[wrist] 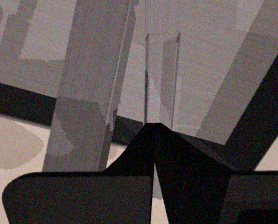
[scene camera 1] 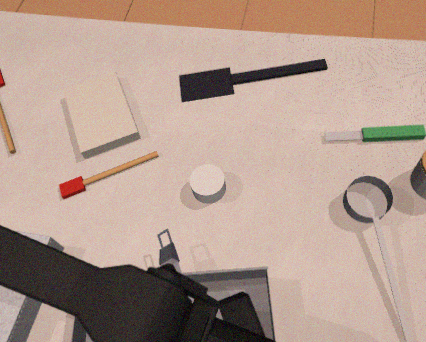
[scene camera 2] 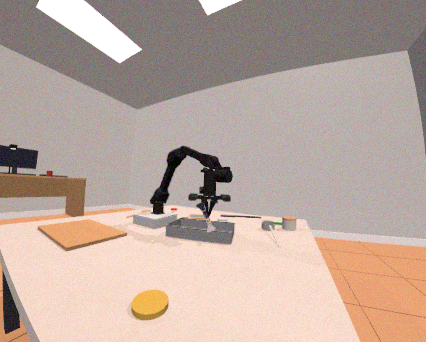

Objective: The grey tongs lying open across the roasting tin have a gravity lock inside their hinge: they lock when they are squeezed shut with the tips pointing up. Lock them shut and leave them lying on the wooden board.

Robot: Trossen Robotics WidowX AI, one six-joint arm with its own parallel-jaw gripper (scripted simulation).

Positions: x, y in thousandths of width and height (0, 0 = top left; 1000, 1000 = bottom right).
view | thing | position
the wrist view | my gripper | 549, 583
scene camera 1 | red-headed brush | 182, 542
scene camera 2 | yellow disc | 363, 887
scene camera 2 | grey roasting tin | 431, 668
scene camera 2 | wooden board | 163, 689
